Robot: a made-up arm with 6 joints.
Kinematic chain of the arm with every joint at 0, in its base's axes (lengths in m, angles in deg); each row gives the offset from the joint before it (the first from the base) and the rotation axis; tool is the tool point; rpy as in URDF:
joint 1: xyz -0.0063 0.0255 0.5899 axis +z
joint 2: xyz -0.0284 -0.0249 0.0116 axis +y
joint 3: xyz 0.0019 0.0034 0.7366 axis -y
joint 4: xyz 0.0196 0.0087 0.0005 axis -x
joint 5: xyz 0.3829 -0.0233 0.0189 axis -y
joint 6: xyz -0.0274 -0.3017 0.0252 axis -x
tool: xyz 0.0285 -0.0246 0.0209 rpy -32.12 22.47 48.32
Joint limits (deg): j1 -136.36..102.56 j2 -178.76..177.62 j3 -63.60..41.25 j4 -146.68..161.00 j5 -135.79..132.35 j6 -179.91..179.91
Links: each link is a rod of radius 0.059 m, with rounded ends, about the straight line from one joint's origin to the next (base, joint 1, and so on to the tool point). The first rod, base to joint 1, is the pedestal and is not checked.
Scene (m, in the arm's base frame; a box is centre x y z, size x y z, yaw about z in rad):
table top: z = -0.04
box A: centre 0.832 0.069 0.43 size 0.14 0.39 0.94 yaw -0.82
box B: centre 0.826 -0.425 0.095 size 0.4 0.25 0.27 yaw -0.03
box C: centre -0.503 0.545 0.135 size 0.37 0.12 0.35 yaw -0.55
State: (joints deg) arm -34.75 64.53 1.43 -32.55 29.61 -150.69
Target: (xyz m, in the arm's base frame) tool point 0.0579 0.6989 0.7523
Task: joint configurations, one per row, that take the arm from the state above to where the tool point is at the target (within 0.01 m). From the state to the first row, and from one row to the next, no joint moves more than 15 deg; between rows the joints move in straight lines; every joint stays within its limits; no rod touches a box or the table.
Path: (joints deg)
1: -30.69 50.25 -4.99 -35.61 24.86 -154.86
2: -26.63 35.96 -11.41 -38.67 20.12 -159.04
3: -22.57 21.68 -17.84 -41.73 15.37 -163.21
4: -18.51 7.40 -24.26 -44.79 10.63 -167.39
5: -14.45 -6.89 -30.68 -47.85 5.88 -171.56
6: -10.39 -21.17 -37.10 -50.92 1.14 -175.74
7: -6.33 -35.45 -43.53 -53.98 -3.61 -179.91
8: 7.11 -25.16 -35.15 -58.87 1.04 -175.69
9: 20.54 -14.87 -26.77 -63.77 5.69 -171.48
10: 33.98 -4.58 -18.39 -68.67 10.35 -167.26
11: 47.41 5.70 -10.01 -73.56 15.00 -163.05
12: 60.85 15.99 -1.64 -78.46 19.65 -158.83
13: 74.28 26.28 6.74 -83.36 24.30 -154.61
14: 87.72 36.57 15.12 -88.25 28.96 -150.40

